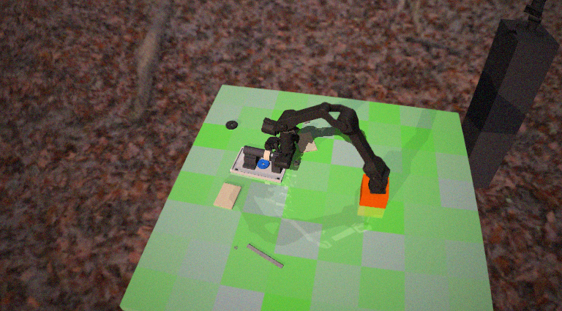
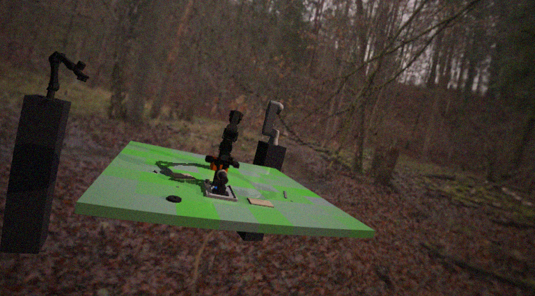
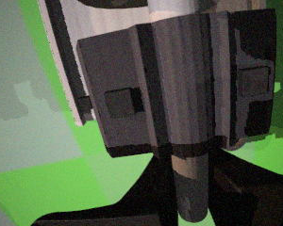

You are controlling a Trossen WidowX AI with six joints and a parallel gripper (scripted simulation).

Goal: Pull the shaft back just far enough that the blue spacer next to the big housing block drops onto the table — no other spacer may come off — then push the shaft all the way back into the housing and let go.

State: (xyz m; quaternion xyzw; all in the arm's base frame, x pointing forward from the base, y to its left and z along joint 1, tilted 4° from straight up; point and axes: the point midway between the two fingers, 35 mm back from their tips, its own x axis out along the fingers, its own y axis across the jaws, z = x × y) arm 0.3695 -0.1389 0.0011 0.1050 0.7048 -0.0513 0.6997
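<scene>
My gripper tip is 80 mm short of the tan spacer, 20 mm to the left of it and 30 mm below it. Round my gripper tip: grey bar: 70 mm ahead, 430 mm to the left, 40 mm below; then blue spacer: 110 mm ahead, 30 mm to the right, 40 mm below; then black disc: 280 mm ahead, 280 mm to the right, 40 mm below.
</scene>
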